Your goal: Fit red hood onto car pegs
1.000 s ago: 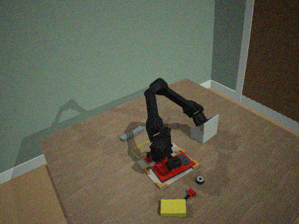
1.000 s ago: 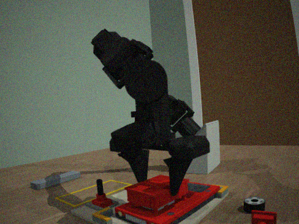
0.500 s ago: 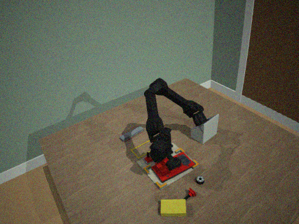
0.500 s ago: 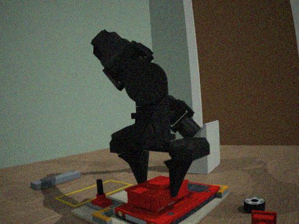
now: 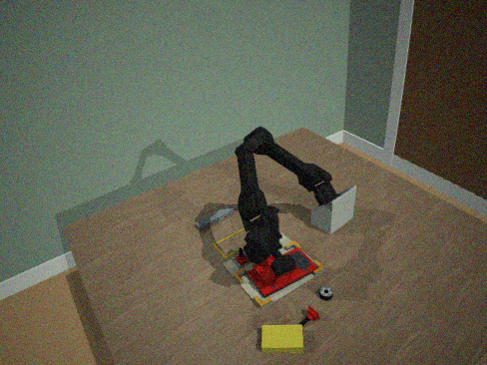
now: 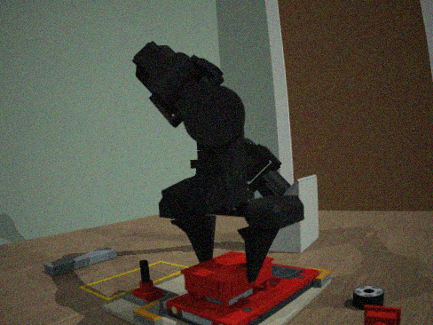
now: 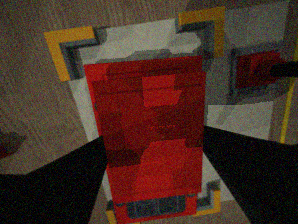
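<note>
Now: the red hood 1 cm above my gripper tip. The rest, counted from my gripper tip: black wheel: 10 cm behind, 15 cm to the left, 4 cm below; yellow block: 10 cm ahead, 20 cm to the left, 4 cm below; engine block: 1 cm to the left, 3 cm below.
</note>
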